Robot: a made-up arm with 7 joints. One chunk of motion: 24 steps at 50 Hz.
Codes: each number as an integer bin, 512 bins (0 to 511) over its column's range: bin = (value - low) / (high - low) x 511, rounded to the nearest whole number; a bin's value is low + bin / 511 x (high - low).
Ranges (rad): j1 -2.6..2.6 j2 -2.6..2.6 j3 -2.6..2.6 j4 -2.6..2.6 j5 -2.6..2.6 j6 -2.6..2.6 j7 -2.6..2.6
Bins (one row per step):
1: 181 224 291 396 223 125 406
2: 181 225 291 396 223 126 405
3: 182 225 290 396 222 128 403
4: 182 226 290 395 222 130 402
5: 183 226 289 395 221 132 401
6: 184 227 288 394 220 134 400
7: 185 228 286 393 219 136 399
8: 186 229 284 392 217 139 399
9: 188 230 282 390 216 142 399
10: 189 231 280 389 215 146 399
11: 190 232 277 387 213 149 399
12: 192 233 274 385 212 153 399
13: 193 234 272 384 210 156 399
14: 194 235 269 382 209 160 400
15: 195 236 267 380 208 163 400
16: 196 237 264 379 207 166 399
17: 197 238 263 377 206 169 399
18: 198 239 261 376 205 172 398
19: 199 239 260 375 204 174 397
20: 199 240 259 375 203 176 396
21: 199 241 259 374 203 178 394
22: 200 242 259 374 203 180 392
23: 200 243 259 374 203 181 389
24: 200 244 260 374 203 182 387
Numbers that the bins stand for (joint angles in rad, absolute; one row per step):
1: -0.7581 -0.3205 0.3613 1.4297 -0.3307 -1.3280 1.5315
2: -0.7581 -0.3104 0.3613 1.4297 -0.3307 -1.3178 1.5213
3: -0.7479 -0.3104 0.3511 1.4297 -0.3409 -1.2975 1.5010
4: -0.7479 -0.3002 0.3511 1.4196 -0.3409 -1.2771 1.4908
5: -0.7378 -0.3002 0.3409 1.4196 -0.3511 -1.2568 1.4806
6: -0.7276 -0.2900 0.3307 1.4094 -0.3613 -1.2364 1.4705
7: -0.7174 -0.2798 0.3104 1.3992 -0.3714 -1.2160 1.4603
8: -0.7072 -0.2697 0.2900 1.3890 -0.3918 -1.1855 1.4603
9: -0.6869 -0.2595 0.2697 1.3687 -0.4020 -1.1550 1.4603
10: -0.6767 -0.2493 0.2493 1.3585 -0.4121 -1.1143 1.4603
11: -0.6665 -0.2391 0.2188 1.3382 -0.4325 -1.0838 1.4603
12: -0.6462 -0.2290 0.1883 1.3178 -0.4427 -1.0431 1.4603
13: -0.6360 -0.2188 0.1679 1.3076 -0.4630 -1.0125 1.4603
14: -0.6258 -0.2086 0.1374 1.2873 -0.4732 -0.9718 1.4705
15: -0.6157 -0.1984 0.1170 1.2669 -0.4834 -0.9413 1.4705
16: -0.6055 -0.1883 0.0865 1.2568 -0.4935 -0.9108 1.4603
17: -0.5953 -0.1781 0.0763 1.2364 -0.5037 -0.8802 1.4603
18: -0.5851 -0.1679 0.0560 1.2262 -0.5139 -0.8497 1.4501
19: -0.5750 -0.1679 0.0458 1.2160 -0.5241 -0.8294 1.4399
20: -0.5750 -0.1577 0.0356 1.2160 -0.5342 -0.8090 1.4297
21: -0.5750 -0.1476 0.0356 1.2059 -0.5342 -0.7886 1.4094
22: -0.5648 -0.1374 0.0356 1.2059 -0.5342 -0.7683 1.3890
23: -0.5648 -0.1272 0.0356 1.2059 -0.5342 -0.7581 1.3585
24: -0.5648 -0.1170 0.0458 1.2059 -0.5342 -0.7479 1.3382

